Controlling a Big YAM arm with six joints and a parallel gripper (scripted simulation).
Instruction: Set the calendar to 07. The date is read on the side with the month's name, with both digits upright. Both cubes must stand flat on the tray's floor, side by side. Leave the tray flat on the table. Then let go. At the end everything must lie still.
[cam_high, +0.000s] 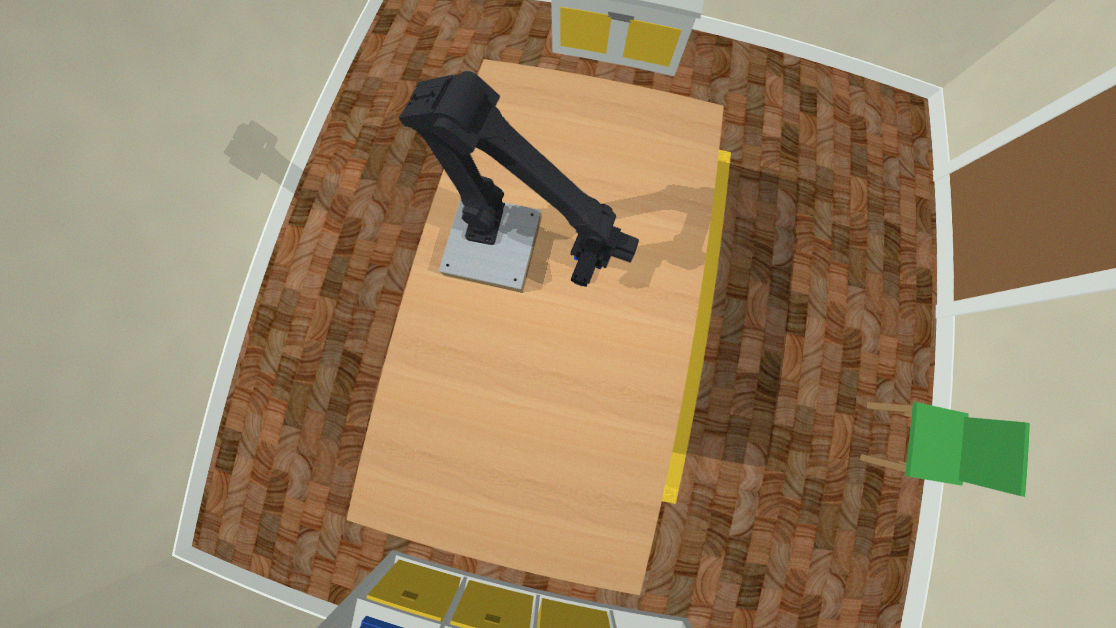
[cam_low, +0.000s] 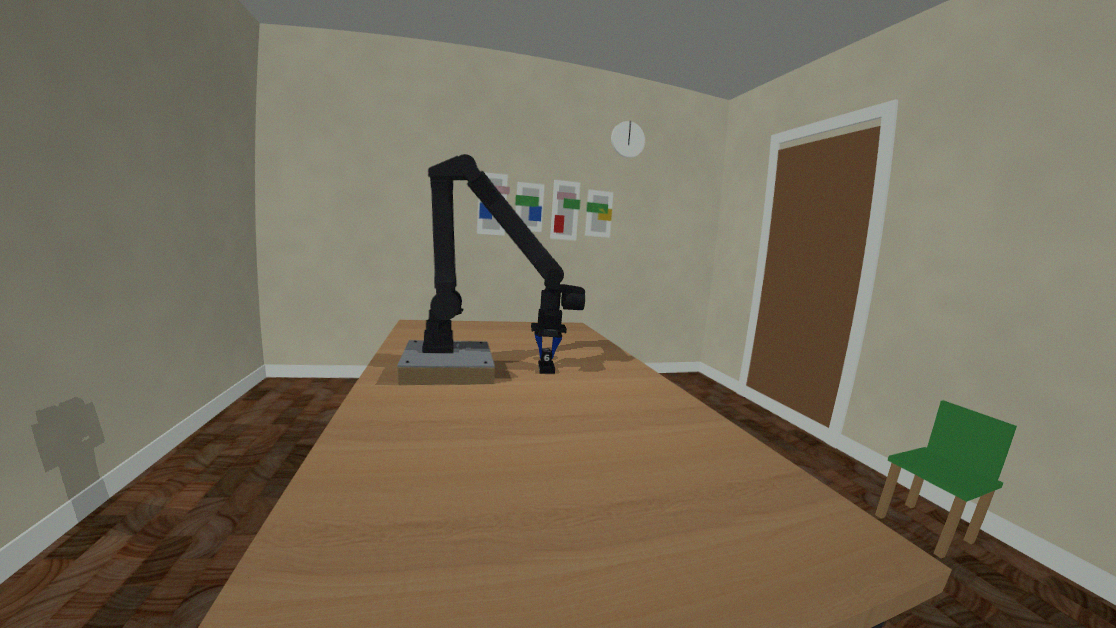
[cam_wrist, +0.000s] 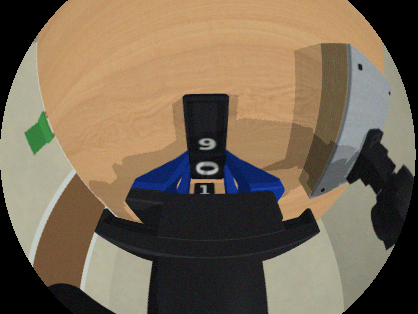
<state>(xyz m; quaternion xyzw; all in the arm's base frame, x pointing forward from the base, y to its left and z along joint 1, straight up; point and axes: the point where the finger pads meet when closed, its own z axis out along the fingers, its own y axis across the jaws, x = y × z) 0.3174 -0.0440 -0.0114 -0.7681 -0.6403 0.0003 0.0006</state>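
The black tray lies 2 cm to the right of my hand and 3 cm below it. Round my hand: black cube (right at my hand).
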